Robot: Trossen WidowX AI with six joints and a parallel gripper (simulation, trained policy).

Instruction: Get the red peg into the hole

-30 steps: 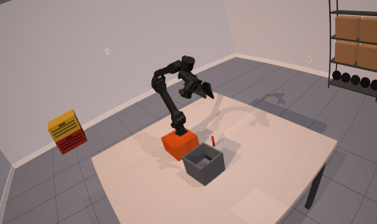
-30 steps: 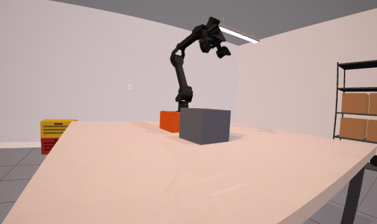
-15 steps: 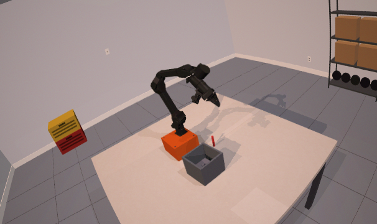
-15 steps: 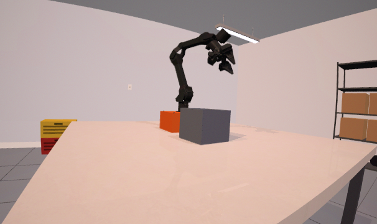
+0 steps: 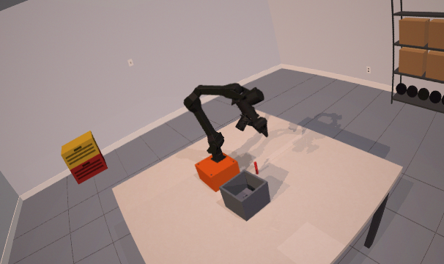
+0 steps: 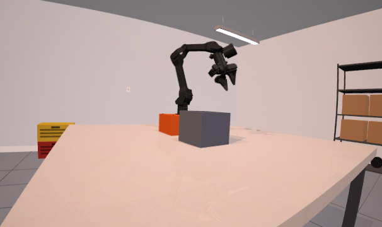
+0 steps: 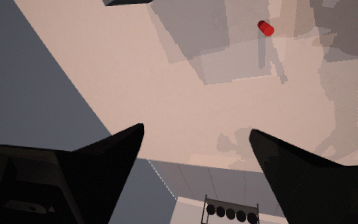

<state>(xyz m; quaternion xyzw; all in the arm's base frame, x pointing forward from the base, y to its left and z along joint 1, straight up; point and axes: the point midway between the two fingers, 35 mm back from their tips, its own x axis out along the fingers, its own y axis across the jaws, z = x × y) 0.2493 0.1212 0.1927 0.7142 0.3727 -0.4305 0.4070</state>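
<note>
The red peg is 8 cm behind my gripper tip, 2 cm to the right of it and 23 cm below it. Round my gripper tip: plate: 5 cm ahead, 22 cm to the right, 22 cm below.
</note>
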